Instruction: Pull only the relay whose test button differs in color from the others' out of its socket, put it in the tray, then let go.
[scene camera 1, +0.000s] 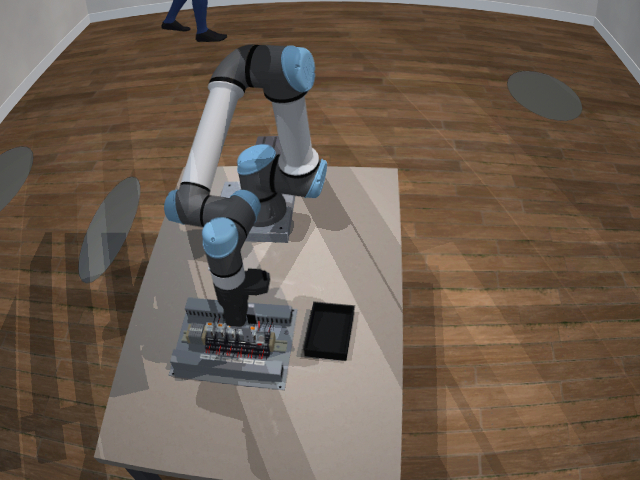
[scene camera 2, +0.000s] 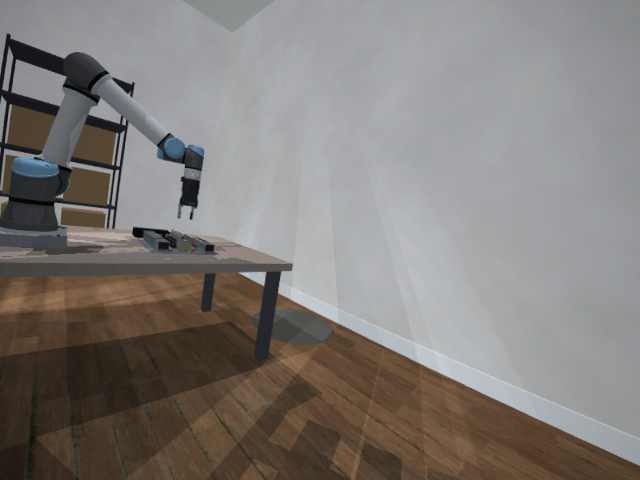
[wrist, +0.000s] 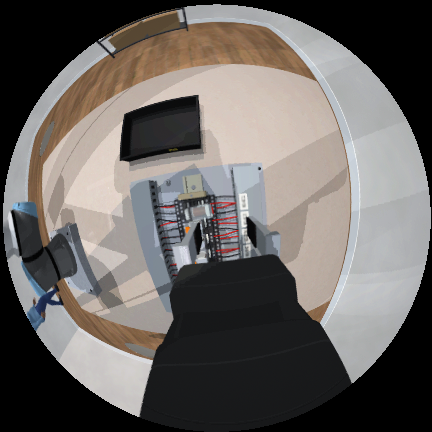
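Pixels of known places: gripper, fingertip midpoint: (scene camera 1: 250, 331) (scene camera 2: 185, 218) (wrist: 223, 228); arm's base at its link origin: (scene camera 1: 262, 210) (scene camera 2: 29, 227) (wrist: 65, 253).
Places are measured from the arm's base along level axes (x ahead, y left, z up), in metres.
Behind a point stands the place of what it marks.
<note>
A row of relays (scene camera 1: 231, 334) @(x 0.504, y 0.006, z 0.023 m) sits in sockets on a grey panel (scene camera 1: 227, 368) (wrist: 144, 225). Orange marks show on several relays; the other button colours are too small to tell, and part of the row is hidden behind my gripper. The relay at the tray end of the row (scene camera 1: 261, 338) @(x 0.506, y 0.086, z 0.021 m) (wrist: 198, 212) @(x 0.501, y 0.082, z 0.021 m) has a clear case. My gripper (scene camera 2: 185, 217) @(x 0.534, y 0.072, z 0.086 m) (wrist: 223, 228) @(x 0.534, y 0.072, z 0.086 m) is open and empty, pointing down above the panel, apart from the relays; its fingertips are hidden in the first scene view. The black tray (scene camera 1: 328, 330) @(x 0.422, y 0.249, z -0.036 m) (wrist: 162, 132) @(x 0.438, y 0.245, z -0.036 m) lies beside the panel and holds no relay.
Grey wiring ducts (scene camera 1: 227, 362) @(x 0.583, y 0.006, z 0.004 m) run along both long sides of the relay row. Red and black wires (wrist: 227, 220) @(x 0.547, y 0.051, z -0.036 m) cross to the sockets. A beige end block (wrist: 192, 195) @(x 0.492, y 0.108, z 0.002 m) stands at the tray end of the row. The robot base (scene camera 1: 266, 211) @(x 0.060, y 0.028, z 0.051 m) stands behind on the table.
</note>
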